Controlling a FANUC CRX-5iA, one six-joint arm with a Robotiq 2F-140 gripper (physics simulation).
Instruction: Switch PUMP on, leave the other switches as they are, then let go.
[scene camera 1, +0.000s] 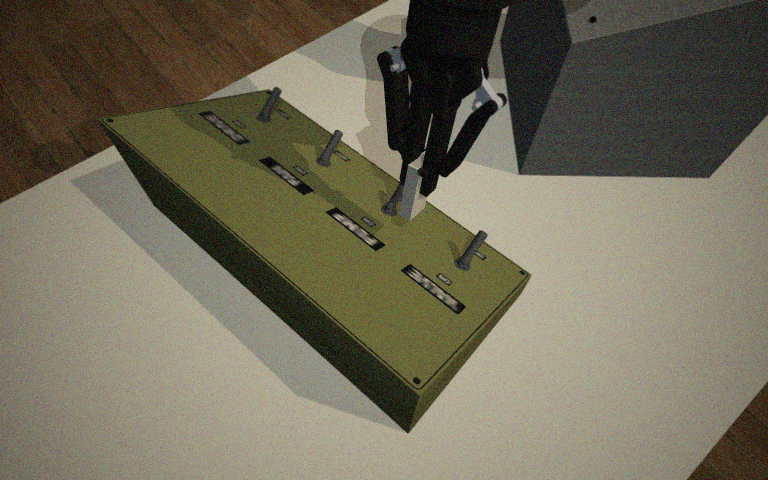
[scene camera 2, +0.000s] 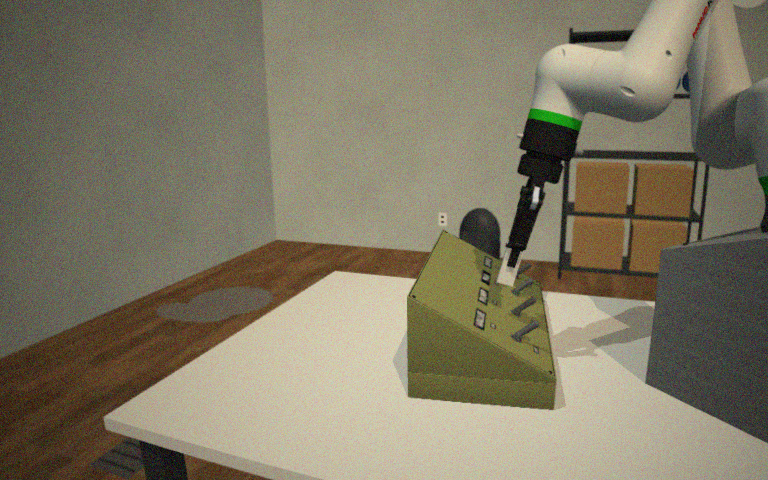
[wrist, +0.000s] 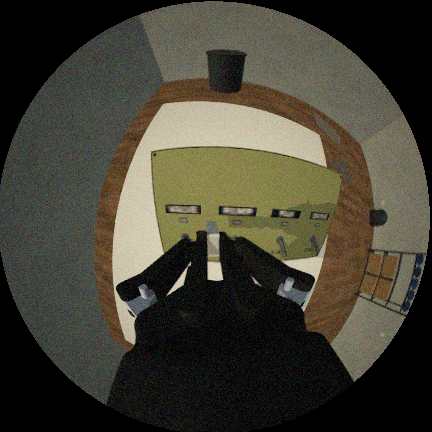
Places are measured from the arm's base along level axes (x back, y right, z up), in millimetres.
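Pixels of known places: gripper, fingertip midpoint: (scene camera 1: 411, 211) (scene camera 2: 504, 283) (wrist: 211, 229).
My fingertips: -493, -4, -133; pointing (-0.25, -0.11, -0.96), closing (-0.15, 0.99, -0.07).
Behind a point stands the place of what it marks, as x, y, z.
A green sloped switch panel (scene camera 1: 283, 243) @[-624, 63, -134] (scene camera 2: 447, 316) @[-573, -141, -153] (wrist: 235, 175) @[-602, 29, -144] carries levers in a row, with blurred labels. The PUMP lever (scene camera 1: 391, 203) @[-471, 49, -198] (scene camera 2: 523, 306) @[-459, 46, -195] leans towards the panel's low edge, as far as it shows; fingers hide part of it in the wrist view. The VALVE lever (scene camera 1: 471, 249) @[-451, -69, -190] (scene camera 2: 525, 330) @[-448, -73, -193], FAN lever (scene camera 1: 330, 148) @[-471, 167, -191] (wrist: 282, 246) @[-469, 169, -189] and far-end lever (scene camera 1: 269, 104) @[-481, 287, -191] (wrist: 314, 244) @[-478, 285, -193] lean the same way. My gripper (scene camera 1: 412, 195) @[-493, -4, -133] (scene camera 2: 508, 270) @[-493, -4, -133] (wrist: 211, 229) @[-493, -4, -133] is shut and empty. Its pale tip is low over the panel, close beside the PUMP lever on the VALVE side; contact is unclear.
The panel stands on a white table (scene camera 1: 566, 350) @[-412, -226, -307] (scene camera 2: 283, 362) @[-915, -92, -307] (wrist: 240, 125) @[-919, 53, -307]. A large grey block (scene camera 1: 634, 107) @[-147, -84, -155] (scene camera 2: 707, 316) @[-161, -70, -143] stands beyond the panel's low edge. A dark bin (wrist: 226, 72) and a shelf unit (scene camera 2: 628, 215) stand away from the table.
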